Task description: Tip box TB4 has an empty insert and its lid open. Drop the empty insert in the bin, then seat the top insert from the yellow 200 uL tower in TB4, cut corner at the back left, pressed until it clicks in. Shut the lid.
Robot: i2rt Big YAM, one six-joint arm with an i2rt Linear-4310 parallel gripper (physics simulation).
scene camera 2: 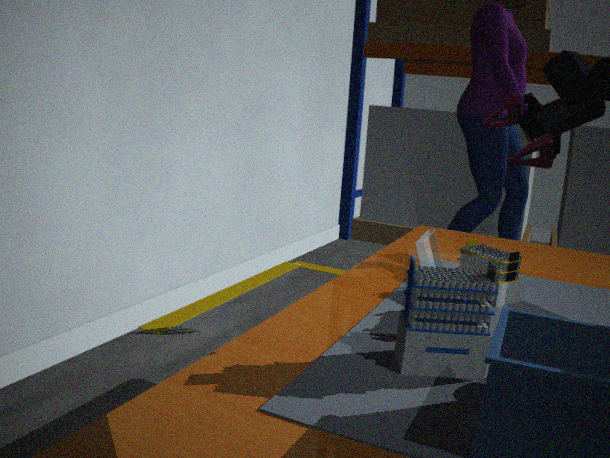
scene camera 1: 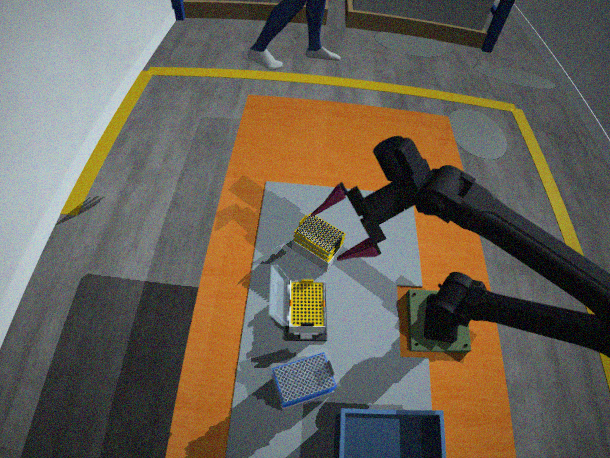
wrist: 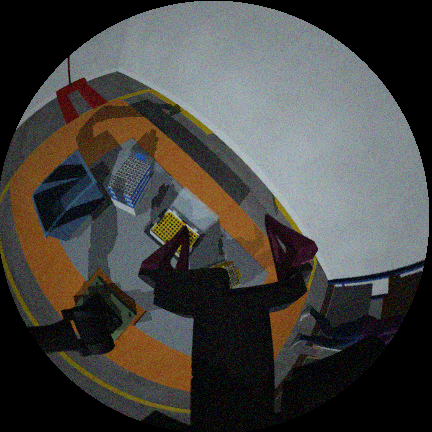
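Note:
TB4 (scene camera 1: 306, 330) stands on the grey mat with its clear lid (scene camera 1: 278, 300) (scene camera 2: 426, 248) (wrist: 200, 206) open to the left in scene camera 1. A yellow insert (scene camera 1: 307, 302) (wrist: 171, 229) with empty holes sits in it. The yellow 200 uL tower (scene camera 1: 320, 234) (scene camera 2: 487, 260) (wrist: 231, 272) stands behind TB4, turned at an angle, its top insert full of tips. My gripper (scene camera 1: 325, 237) (scene camera 2: 497, 143) (wrist: 225, 223) is open with nothing between the fingers. It hangs high above the table; in scene camera 1 its fingers overlap the tower's area. The bin (scene camera 1: 391, 412) (scene camera 2: 530, 365) is blue and stands at the front.
A blue tip tower (scene camera 1: 304, 380) (scene camera 2: 450, 306) (wrist: 131, 179) stands in front of TB4, near the bin. A green plate (scene camera 1: 418, 320) lies right of the mat, with a second black arm part (scene camera 1: 445, 315) over it. A person (scene camera 1: 312, 25) (scene camera 2: 492, 125) stands behind the table.

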